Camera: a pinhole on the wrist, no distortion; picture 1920 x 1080 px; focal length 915.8 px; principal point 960.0 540.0 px. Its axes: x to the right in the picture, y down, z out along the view. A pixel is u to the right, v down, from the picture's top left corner.
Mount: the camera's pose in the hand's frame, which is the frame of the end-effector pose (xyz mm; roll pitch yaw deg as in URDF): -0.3 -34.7 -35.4 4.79 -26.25 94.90
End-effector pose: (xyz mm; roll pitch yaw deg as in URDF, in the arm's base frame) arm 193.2 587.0 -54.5 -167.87 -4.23 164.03
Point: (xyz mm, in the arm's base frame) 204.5 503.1 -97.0
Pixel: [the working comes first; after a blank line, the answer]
In the camera's frame: 13.7 47.1 90.8

1097.9 1015.2
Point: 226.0 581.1 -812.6
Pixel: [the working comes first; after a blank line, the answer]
In the camera's frame: 523.4 121.6 594.0

1767.1 727.5
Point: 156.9 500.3 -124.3
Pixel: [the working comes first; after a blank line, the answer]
In the camera's frame: 17.0 8.3 129.5

1080.2 598.5
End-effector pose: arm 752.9 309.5 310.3 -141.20 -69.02 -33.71
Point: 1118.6 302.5 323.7
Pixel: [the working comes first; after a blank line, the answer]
In the camera's frame: 210.5 -100.6 328.8

1546.3 259.9
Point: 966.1 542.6 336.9
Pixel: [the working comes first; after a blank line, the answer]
In the camera's frame: -55.6 0.2 316.8

799.3 540.6
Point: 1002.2 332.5 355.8
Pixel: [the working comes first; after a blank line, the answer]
In the camera's frame: 121.7 -93.5 241.9

1420.6 186.0
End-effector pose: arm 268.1 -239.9 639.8 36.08 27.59 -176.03
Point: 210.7 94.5 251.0
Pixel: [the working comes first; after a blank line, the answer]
In the camera's frame: -415.9 -158.2 183.8

outside the picture
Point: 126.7 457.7 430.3
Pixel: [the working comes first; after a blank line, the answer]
In the camera's frame: -419.1 -77.0 589.4

308.9 420.4
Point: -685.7 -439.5 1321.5
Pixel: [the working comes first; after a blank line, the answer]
In the camera's frame: 995.7 -567.0 457.3

outside the picture
